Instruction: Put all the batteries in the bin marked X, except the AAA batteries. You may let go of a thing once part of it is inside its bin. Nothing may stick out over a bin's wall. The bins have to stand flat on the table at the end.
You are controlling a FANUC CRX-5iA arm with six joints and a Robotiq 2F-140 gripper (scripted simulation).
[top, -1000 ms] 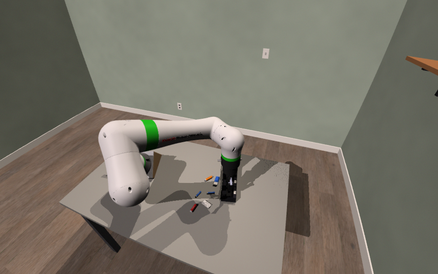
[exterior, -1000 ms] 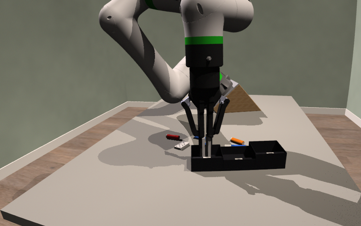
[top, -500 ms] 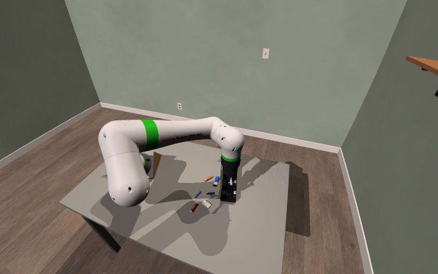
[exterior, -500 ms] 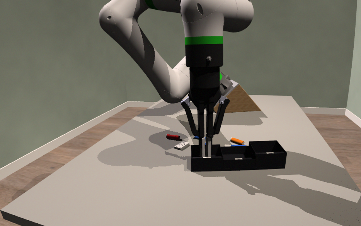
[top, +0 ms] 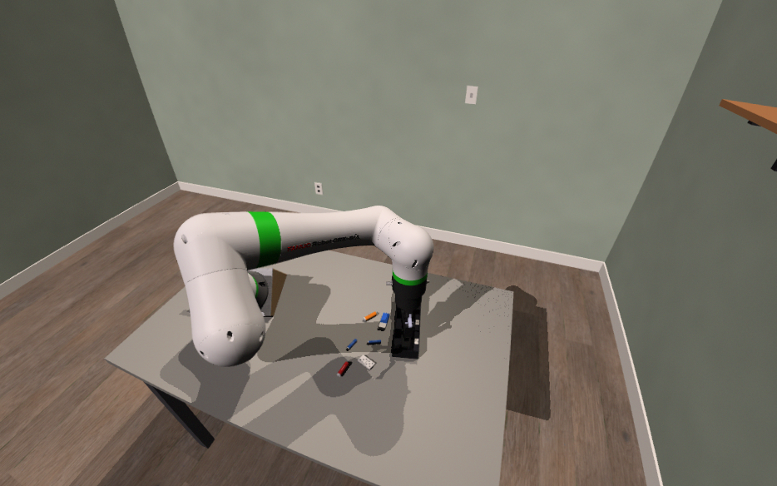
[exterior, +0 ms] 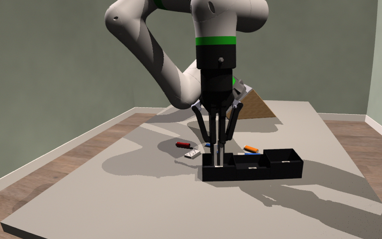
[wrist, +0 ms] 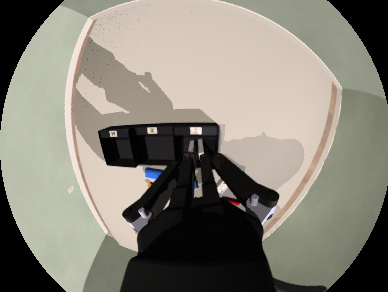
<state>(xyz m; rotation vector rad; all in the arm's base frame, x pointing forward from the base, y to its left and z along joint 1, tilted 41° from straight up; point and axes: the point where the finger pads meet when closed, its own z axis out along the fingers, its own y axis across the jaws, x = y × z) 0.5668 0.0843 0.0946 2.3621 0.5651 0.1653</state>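
Now: hand 9 cm to the right of the bin, 3 cm above it and 1 cm past it. The rest, counted from my hand: white dotted tile (10 cm behind, 9 cm to the right, 5 cm below); blue-and-white block battery (10 cm behind, 7 cm to the left, 5 cm below); orange battery (15 cm behind, 8 cm to the left, 5 cm below).
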